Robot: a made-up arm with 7 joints. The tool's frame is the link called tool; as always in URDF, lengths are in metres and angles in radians. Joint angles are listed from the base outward.
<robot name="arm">
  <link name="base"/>
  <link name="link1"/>
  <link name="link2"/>
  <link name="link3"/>
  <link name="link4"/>
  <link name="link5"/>
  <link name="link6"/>
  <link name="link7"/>
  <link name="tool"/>
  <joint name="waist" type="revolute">
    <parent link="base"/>
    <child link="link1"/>
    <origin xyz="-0.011 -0.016 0.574" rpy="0 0 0"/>
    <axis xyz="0 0 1"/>
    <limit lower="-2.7" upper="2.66"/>
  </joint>
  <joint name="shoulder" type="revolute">
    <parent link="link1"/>
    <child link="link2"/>
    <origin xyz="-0.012 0.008 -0.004" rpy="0 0 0"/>
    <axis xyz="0 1 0"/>
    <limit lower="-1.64" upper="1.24"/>
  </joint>
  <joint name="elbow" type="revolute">
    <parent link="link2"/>
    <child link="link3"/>
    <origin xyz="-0.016 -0.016 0.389" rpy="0 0 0"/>
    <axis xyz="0 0 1"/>
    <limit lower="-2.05" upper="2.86"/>
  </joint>
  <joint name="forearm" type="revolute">
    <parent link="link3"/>
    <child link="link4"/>
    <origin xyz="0.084 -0.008 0.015" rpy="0 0 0"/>
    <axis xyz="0 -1 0"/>
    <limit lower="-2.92" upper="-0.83"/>
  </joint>
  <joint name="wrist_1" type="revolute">
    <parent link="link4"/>
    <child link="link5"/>
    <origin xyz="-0.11 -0.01 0.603" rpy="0 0 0"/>
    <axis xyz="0 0 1"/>
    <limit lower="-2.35" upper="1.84"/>
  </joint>
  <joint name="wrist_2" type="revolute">
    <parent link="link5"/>
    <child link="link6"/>
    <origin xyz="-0.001 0.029 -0.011" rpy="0 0 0"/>
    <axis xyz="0 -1 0"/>
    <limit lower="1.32" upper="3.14"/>
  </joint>
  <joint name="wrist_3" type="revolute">
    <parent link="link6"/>
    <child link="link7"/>
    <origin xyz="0.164 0.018 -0.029" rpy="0 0 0"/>
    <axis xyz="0 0 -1"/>
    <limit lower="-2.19" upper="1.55"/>
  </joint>
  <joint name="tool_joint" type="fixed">
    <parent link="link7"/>
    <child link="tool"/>
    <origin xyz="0.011 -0.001 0.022" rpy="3.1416 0 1.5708"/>
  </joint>
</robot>
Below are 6 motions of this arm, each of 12 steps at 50 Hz.
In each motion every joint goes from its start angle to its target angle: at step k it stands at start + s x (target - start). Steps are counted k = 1, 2, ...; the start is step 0. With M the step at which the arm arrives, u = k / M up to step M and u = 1 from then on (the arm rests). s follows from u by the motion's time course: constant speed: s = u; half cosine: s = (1 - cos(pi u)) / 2; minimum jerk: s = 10 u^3 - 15 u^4 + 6 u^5.
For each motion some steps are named. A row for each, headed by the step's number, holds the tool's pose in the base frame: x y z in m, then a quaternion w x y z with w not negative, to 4 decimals.
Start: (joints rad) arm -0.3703 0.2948 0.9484 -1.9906 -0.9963 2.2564 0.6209
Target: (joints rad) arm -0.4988 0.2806 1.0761 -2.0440 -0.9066 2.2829 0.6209
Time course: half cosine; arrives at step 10
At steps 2, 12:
2: 0.6295 0.4847 0.6793 0.2811 0.4802 0.8306 0.0196
12: 0.6182 0.4810 0.6862 0.2438 0.5008 0.8299 0.0323

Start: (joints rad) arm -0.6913 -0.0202 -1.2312 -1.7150 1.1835 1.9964 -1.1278
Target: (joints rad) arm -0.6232 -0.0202 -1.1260 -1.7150 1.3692 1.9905 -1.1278
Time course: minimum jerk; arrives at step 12
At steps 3, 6, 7, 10, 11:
3: -0.3792 -0.7847 1.0547 0.4549 0.8089 0.1678 0.3326
6: -0.3298 -0.8051 1.0521 0.4587 0.7864 0.1799 0.3725
7: -0.3102 -0.8121 1.0510 0.4595 0.7775 0.1842 0.3879
10: -0.2700 -0.8250 1.0485 0.4597 0.7589 0.1921 0.4193
11: -0.2660 -0.8261 1.0483 0.4596 0.7571 0.1929 0.4223

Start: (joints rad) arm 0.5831 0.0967 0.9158 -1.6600 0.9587 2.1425 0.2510
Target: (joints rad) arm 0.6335 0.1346 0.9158 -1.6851 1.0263 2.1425 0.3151
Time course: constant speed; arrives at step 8
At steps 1, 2, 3, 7, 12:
1: 0.1347 0.8253 1.0427 0.4838 -0.3081 -0.8086 -0.1311
2: 0.1317 0.8275 1.0369 0.4889 -0.3113 -0.8055 -0.1238
3: 0.1287 0.8298 1.0311 0.4938 -0.3145 -0.8023 -0.1165
7: 0.1161 0.8382 1.0076 0.5125 -0.3273 -0.7892 -0.0864
12: 0.1128 0.8402 1.0017 0.5168 -0.3305 -0.7858 -0.0787

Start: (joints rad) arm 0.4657 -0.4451 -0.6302 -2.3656 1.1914 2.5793 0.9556
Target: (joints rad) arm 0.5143 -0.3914 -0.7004 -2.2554 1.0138 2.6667 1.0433
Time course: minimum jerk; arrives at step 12
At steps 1, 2, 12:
1: 0.5818 -0.3152 0.8207 0.4185 -0.8077 0.2034 -0.3621
2: 0.5824 -0.3161 0.8227 0.4163 -0.8083 0.2036 -0.3632
12: 0.5987 -0.3418 0.8869 0.3447 -0.8224 0.2104 -0.4007

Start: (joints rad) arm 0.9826 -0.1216 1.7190 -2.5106 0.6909 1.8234 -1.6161
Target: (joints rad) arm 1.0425 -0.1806 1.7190 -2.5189 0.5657 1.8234 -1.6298
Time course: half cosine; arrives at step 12
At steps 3, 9, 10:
3: -0.6209 0.2424 0.4531 0.2818 0.8450 -0.3763 0.2549
9: -0.6258 0.2144 0.4433 0.2255 0.8689 -0.3408 0.2793
10: -0.6262 0.2113 0.4422 0.2191 0.8713 -0.3367 0.2819

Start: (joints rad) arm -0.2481 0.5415 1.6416 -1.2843 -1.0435 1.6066 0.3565
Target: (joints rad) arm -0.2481 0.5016 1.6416 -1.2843 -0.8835 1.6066 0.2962
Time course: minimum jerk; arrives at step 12
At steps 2, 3, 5, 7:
2: 0.4521 0.6794 1.2020 0.2322 0.3531 0.8930 0.1551
3: 0.4502 0.6798 1.2031 0.2285 0.3508 0.8948 0.1549
5: 0.4433 0.6813 1.2073 0.2155 0.3425 0.9013 0.1545
7: 0.4346 0.6831 1.2125 0.1990 0.3317 0.9092 0.1541

